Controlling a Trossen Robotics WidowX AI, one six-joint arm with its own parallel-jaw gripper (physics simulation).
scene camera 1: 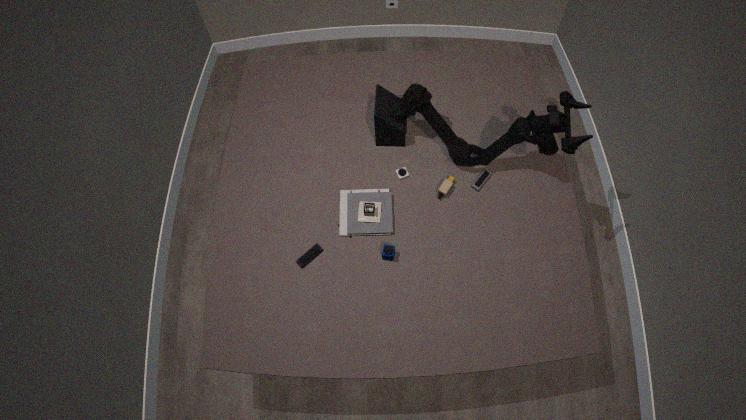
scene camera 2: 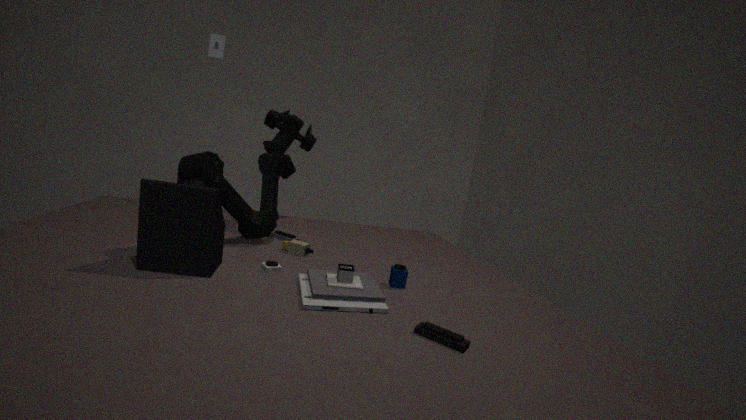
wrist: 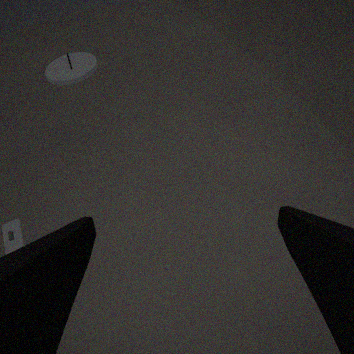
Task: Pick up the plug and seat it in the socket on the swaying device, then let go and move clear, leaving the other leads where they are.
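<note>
The cream plug [scene camera 1: 445, 187] [scene camera 2: 296, 247], with a yellow end and a dark end, lies on the floor. The swaying device has a grey top plate [scene camera 1: 385, 224] [scene camera 2: 365, 291] over a white base [scene camera 1: 342, 213] [scene camera 2: 345, 307]; the plate sits toward the right of the base in scene camera 1. A small box-like socket [scene camera 1: 369, 209] [scene camera 2: 345, 273] with a dark rim stands on a white pad on the plate. My gripper [scene camera 1: 591, 121] [scene camera 2: 298, 119] [wrist: 186, 221] is open and empty, raised high beyond the plug, far from the device. The wrist view faces a wall.
A blue block [scene camera 1: 388, 252] [scene camera 2: 398, 277], a black bar [scene camera 1: 310, 255] [scene camera 2: 441, 336], a white square with a dark disc [scene camera 1: 401, 172] [scene camera 2: 271, 266] and a grey-black slab [scene camera 1: 481, 180] [scene camera 2: 284, 235] lie around. The slab is near the arm's elbow. A wall plate [scene camera 2: 216, 45] [wrist: 12, 236] shows.
</note>
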